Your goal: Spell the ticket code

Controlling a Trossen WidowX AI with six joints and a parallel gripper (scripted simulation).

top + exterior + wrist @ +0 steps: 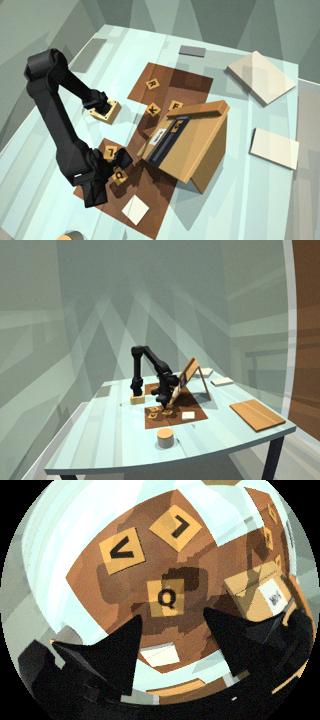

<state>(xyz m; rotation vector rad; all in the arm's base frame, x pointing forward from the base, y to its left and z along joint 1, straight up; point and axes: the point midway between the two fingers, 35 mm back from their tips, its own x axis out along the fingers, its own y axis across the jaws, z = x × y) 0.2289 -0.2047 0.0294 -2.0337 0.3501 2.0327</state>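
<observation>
Right now my gripper tip is 5 cm above the q tile. From my gripper tip the other things lie so: l tile: 9 cm behind, 6 cm to the left, 5 cm below; white ticket: 21 cm to the left, 7 cm ahead, 1 cm above; v tile: 10 cm behind, 5 cm below, 3 cm to the right.
</observation>
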